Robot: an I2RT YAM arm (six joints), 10 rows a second.
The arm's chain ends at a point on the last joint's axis. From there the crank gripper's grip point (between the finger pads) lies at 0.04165 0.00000 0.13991 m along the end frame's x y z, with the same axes.
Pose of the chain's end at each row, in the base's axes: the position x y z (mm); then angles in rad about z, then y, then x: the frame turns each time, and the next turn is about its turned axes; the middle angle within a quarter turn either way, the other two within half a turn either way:
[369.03, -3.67, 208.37, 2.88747, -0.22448, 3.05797]
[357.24, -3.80, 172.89, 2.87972, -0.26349, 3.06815]
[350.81, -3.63, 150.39, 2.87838, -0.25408, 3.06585]
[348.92, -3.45, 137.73, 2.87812, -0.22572, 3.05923]
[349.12, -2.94, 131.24, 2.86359, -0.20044, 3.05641]
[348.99, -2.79, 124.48, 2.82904, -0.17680, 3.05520]
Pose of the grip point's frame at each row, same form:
[302.63, 25.65, 81.72, 2.88747, -0.22448, 3.05797]
[285.95, 25.94, 49.02, 2.87972, -0.26349, 3.06815]
[280.78, 26.20, 25.83, 2.87838, -0.25408, 3.06585]
[282.60, 26.36, 11.15, 2.87812, -0.22572, 3.05923]
[286.45, 27.32, 2.92, 2.86359, -0.20044, 3.05641]
[290.36, 28.84, -5.41, 2.82904, -0.17680, 3.05520]

